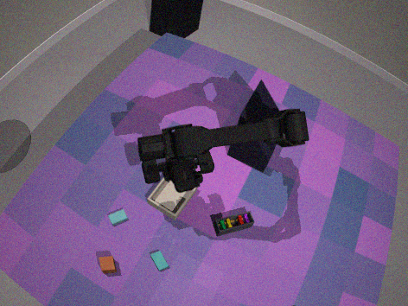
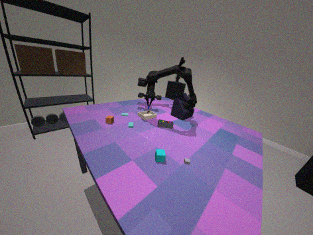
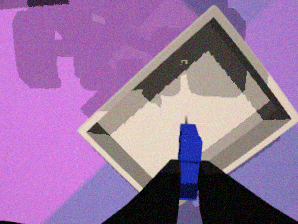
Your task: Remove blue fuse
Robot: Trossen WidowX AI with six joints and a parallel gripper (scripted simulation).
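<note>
The blue fuse lies 1 cm below my gripper tip. The rest, counted from my gripper tip: beige tray 9 cm below; yellow fuse 1 cm behind, 19 cm to the left, 7 cm below; green fuse 1 cm ahead, 18 cm to the left, 7 cm below.
</note>
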